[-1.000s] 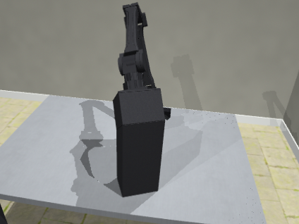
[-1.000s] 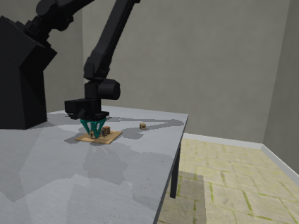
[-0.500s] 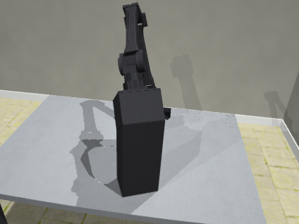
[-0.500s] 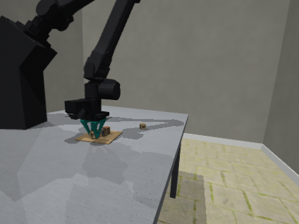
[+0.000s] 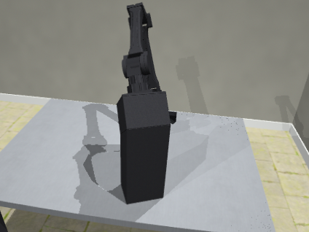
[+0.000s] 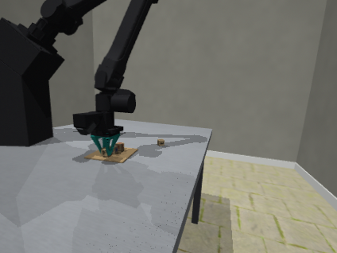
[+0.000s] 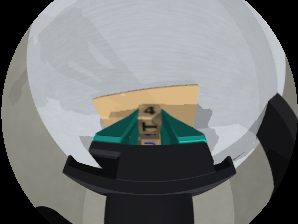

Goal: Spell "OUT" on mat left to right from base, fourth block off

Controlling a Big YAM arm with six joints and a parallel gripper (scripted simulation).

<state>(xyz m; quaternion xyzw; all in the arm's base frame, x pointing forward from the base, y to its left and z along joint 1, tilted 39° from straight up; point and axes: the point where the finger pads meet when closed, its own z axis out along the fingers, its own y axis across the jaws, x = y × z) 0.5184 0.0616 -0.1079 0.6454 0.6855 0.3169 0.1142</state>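
Now: hand 40 mm to the right of the tan mat, 20 mm above it and 10 mm past it.
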